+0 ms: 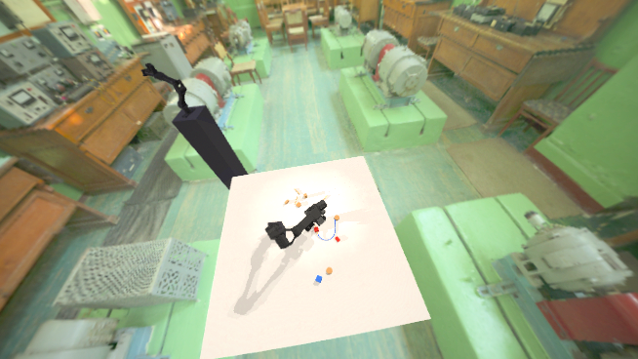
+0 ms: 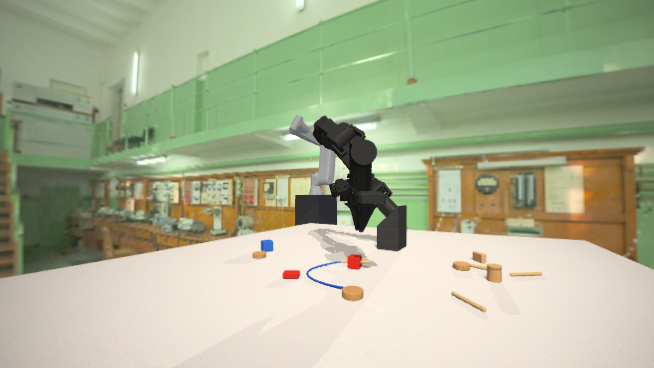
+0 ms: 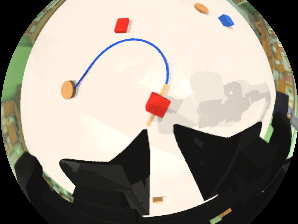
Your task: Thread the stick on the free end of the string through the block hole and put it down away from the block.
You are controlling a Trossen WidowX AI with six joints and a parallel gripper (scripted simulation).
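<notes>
My gripper tip is now 1 cm to the left of the red cube and 8 cm above it. The rest, counted from my gripper tip: thin wooden stick: 3 cm to the right, 8 cm below; flat red piece: 15 cm ahead, 9 cm to the right, 9 cm below; round wooden button: 16 cm ahead, 8 cm to the left, 9 cm below.
</notes>
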